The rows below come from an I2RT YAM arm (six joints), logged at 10 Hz.
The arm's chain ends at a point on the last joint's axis. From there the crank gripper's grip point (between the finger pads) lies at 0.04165 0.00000 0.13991 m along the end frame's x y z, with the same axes.
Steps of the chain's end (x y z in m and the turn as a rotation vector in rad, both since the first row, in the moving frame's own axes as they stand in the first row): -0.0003, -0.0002, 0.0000, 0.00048, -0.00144, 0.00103; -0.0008, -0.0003, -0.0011, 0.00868, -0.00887, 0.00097; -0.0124, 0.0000, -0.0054, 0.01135, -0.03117, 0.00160; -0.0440, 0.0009, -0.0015, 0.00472, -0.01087, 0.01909; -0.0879, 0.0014, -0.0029, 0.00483, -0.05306, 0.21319
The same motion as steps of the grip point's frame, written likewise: -0.0005, -0.0002, 0.0001, 0.00048, -0.00144, 0.00103; -0.0020, -0.0015, -0.0007, 0.00868, -0.00887, 0.00097; -0.0168, -0.0015, -0.0042, 0.01135, -0.03117, 0.00160; -0.0455, 0.0010, -0.0011, 0.00472, -0.01087, 0.01909; -0.0962, 0.0087, -0.0009, 0.00483, -0.05306, 0.21319
